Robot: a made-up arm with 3 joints. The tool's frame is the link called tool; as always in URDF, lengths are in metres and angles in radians. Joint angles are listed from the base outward. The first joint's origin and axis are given. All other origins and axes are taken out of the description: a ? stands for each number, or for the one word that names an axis. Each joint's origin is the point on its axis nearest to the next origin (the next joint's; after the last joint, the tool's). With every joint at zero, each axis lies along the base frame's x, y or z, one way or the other. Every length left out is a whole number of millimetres.
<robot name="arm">
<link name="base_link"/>
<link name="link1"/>
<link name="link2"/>
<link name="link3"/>
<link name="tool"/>
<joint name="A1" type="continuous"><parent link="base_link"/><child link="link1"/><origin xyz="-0.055 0 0.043" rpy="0 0 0"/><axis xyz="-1 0 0"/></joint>
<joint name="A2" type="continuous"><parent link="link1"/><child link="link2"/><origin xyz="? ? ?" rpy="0 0 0"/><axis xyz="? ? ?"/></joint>
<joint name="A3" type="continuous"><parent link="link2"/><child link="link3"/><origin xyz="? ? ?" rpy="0 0 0"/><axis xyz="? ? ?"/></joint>
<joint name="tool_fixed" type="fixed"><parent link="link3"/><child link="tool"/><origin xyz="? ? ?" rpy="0 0 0"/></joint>
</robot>
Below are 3 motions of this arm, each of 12 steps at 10 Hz.
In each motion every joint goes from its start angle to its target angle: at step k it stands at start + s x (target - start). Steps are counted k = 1, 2, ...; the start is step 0. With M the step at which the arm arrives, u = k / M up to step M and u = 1 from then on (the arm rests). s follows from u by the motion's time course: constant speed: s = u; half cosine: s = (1 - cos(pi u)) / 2; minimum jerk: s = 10 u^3 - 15 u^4 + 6 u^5.
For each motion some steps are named. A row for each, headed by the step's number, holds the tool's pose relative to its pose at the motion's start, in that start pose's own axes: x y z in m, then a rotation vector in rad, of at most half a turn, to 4 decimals.
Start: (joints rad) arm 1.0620 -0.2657 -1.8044
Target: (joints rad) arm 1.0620 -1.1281 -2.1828
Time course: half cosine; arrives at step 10
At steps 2, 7, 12:
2: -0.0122 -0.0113 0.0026 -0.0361 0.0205 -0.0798
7: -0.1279 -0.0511 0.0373 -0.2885 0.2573 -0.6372
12: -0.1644 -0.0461 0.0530 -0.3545 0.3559 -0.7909

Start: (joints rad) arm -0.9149 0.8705 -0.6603
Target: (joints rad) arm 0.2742 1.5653 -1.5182
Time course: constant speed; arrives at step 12
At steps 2, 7, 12:
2: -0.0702 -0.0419 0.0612 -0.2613 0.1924 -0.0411
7: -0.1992 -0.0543 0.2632 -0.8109 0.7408 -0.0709
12: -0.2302 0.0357 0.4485 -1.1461 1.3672 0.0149

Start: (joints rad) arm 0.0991 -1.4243 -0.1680
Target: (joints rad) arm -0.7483 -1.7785 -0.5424
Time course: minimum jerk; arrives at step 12
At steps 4, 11, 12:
4: -0.0578 -0.0360 0.0002 -0.0589 -0.0362 -0.1883
11: -0.3396 -0.0610 0.0240 -0.3715 -0.0170 -0.9149
12: -0.3415 -0.0605 0.0243 -0.3739 -0.0160 -0.9196

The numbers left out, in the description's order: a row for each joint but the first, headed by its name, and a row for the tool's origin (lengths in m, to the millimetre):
A2: xyz 0 -0.233 0.108, axis 0 1 0
A3: xyz 0.07 0 0, axis 1 0 0
tool: xyz 0 -0.103 -0.174

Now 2 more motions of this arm.
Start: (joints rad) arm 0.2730 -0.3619 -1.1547
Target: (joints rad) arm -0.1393 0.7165 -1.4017
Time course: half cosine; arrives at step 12
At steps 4, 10, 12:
4: -0.0089 0.0411 -0.0305 0.0394 0.1227 0.2408
10: -0.0335 0.1839 -0.0854 0.1860 0.2391 0.9599
12: -0.0365 0.2002 -0.0878 0.2026 0.2318 1.0325

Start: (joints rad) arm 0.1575 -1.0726 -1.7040
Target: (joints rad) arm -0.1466 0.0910 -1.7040
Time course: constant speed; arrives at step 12
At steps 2, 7, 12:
2: 0.0051 0.0268 -0.0083 0.0285 0.0159 0.1978
7: -0.0011 0.1107 -0.0236 0.1344 0.0300 0.6870
12: -0.0395 0.2057 -0.0227 0.2838 -0.0029 1.1641

